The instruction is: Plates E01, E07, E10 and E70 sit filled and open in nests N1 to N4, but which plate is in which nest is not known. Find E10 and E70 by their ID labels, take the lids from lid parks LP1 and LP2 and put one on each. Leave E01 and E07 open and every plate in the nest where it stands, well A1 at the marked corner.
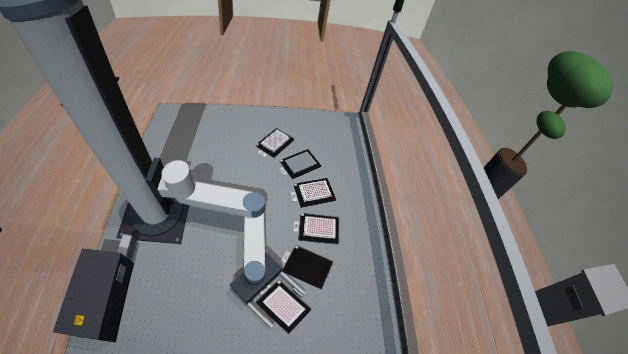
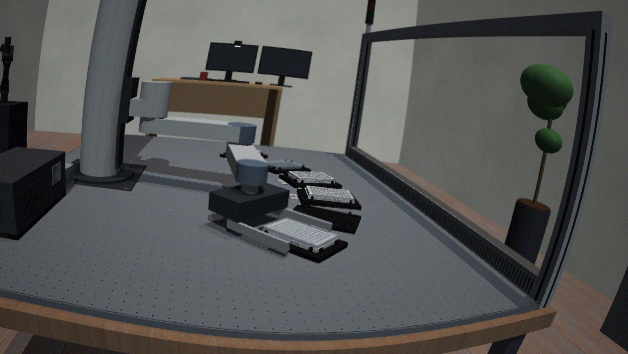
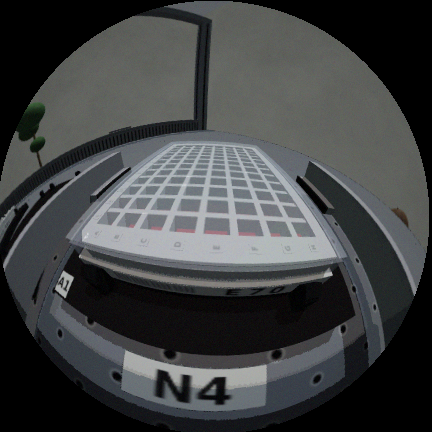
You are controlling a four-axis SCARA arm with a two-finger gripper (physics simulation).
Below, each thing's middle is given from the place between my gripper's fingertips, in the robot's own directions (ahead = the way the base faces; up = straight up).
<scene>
The nest label N4 [image 3: 198, 388] is 9 cm behind my hand, 8 cm to the left of it and 2 cm below it. Round my hand: dark control box [image 1: 93, 287] (71 cm behind, 1 cm to the right, 4 cm above); then lid park LP1 [image 1: 309, 267] (8 cm ahead, 17 cm to the left, 2 cm below).
</scene>
